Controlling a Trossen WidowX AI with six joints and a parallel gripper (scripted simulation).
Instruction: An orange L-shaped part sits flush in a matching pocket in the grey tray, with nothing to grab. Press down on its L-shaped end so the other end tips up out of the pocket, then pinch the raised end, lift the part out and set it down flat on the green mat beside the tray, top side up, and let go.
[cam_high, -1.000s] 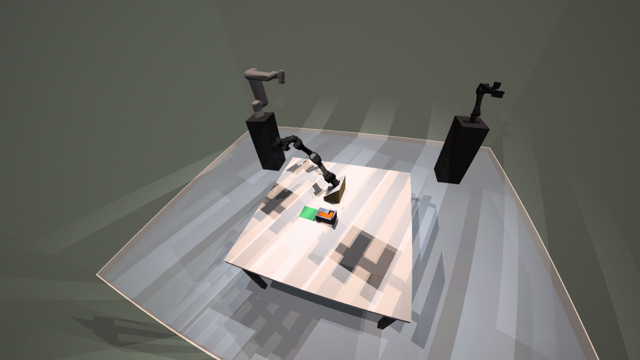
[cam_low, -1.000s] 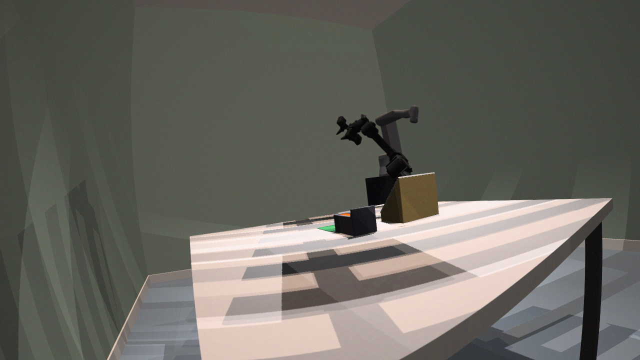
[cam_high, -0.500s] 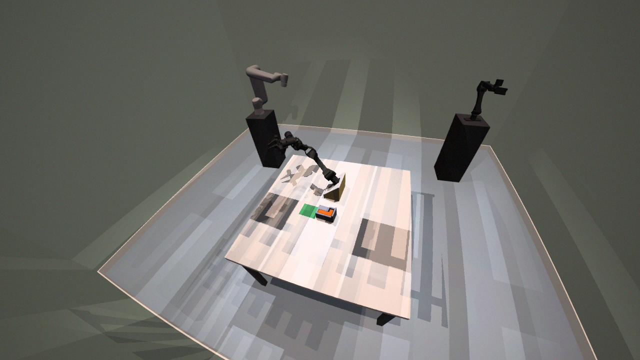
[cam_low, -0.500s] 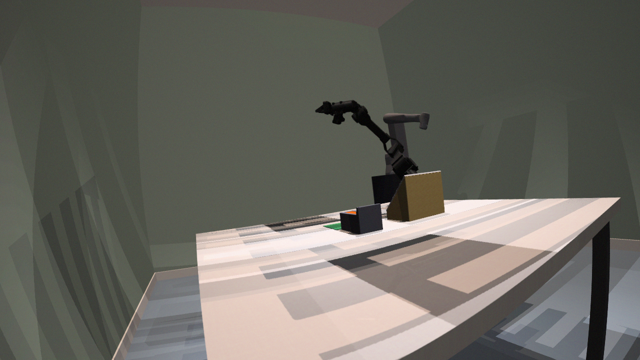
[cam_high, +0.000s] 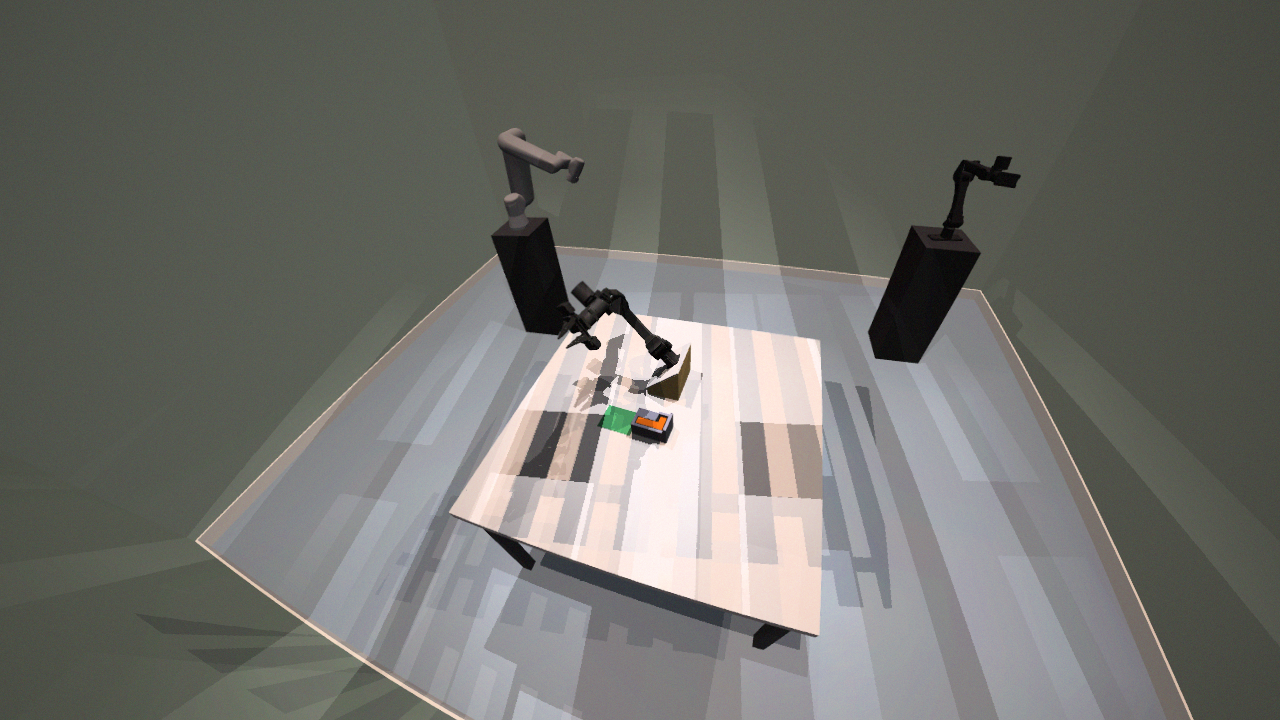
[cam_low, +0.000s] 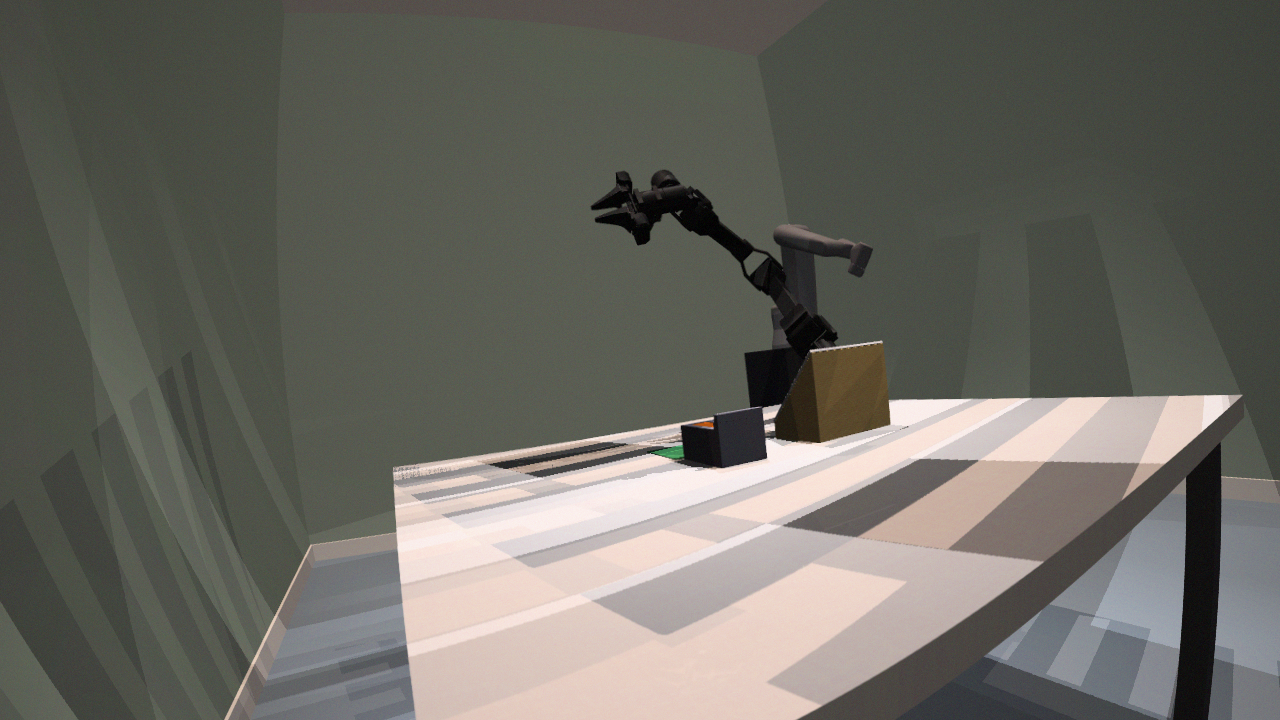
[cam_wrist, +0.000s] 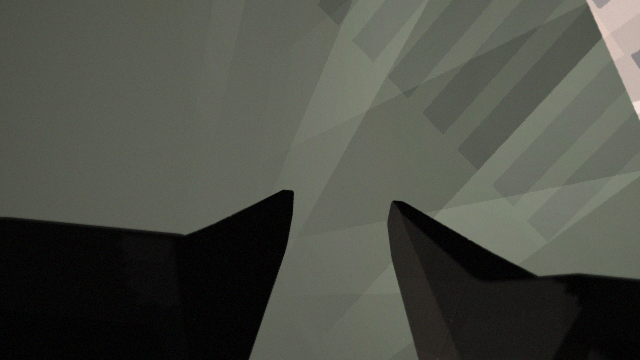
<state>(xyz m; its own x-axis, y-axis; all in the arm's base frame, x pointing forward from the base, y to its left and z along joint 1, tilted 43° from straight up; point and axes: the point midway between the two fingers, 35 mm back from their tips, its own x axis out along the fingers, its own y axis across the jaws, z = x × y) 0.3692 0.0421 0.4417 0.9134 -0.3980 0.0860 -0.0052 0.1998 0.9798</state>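
The orange L-shaped part is 470 mm below my gripper tip, 260 mm to the left of it and 80 mm behind it. Round my gripper tip: green mat: 530 mm below, 100 mm behind, 90 mm to the left.
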